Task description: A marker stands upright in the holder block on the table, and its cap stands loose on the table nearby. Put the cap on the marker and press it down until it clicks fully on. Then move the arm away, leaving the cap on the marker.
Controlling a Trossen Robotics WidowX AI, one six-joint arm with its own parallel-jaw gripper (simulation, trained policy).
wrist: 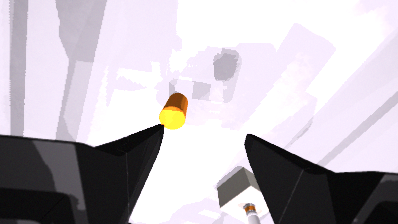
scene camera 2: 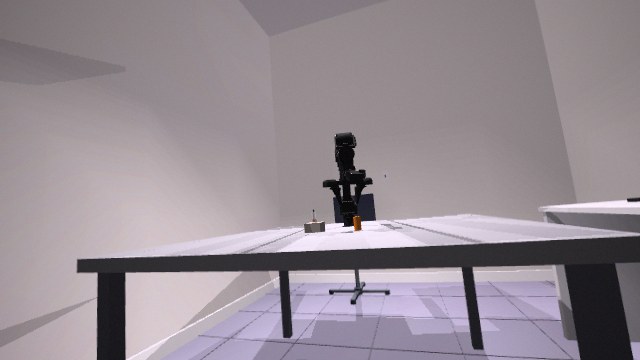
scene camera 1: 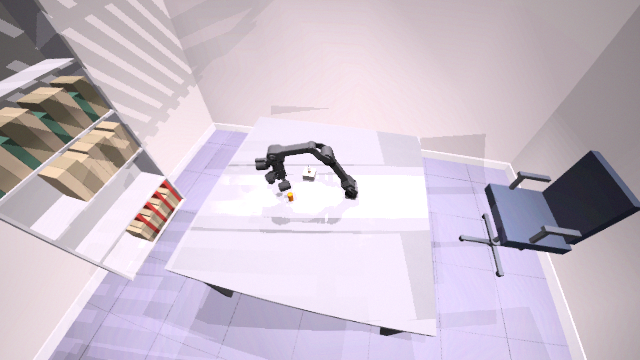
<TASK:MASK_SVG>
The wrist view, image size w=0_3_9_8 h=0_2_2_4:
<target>my gripper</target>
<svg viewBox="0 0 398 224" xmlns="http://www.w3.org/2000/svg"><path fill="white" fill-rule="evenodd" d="M246 135L244 147L247 158L274 224L398 224L398 172L358 171L335 173L253 134ZM164 124L157 124L94 147L82 142L0 134L0 224L128 224L159 154L164 137Z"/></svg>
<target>orange cap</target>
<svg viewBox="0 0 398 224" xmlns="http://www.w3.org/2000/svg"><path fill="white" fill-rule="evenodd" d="M181 93L172 94L159 114L160 123L164 124L164 127L167 129L176 130L185 123L188 100Z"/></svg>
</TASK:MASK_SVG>
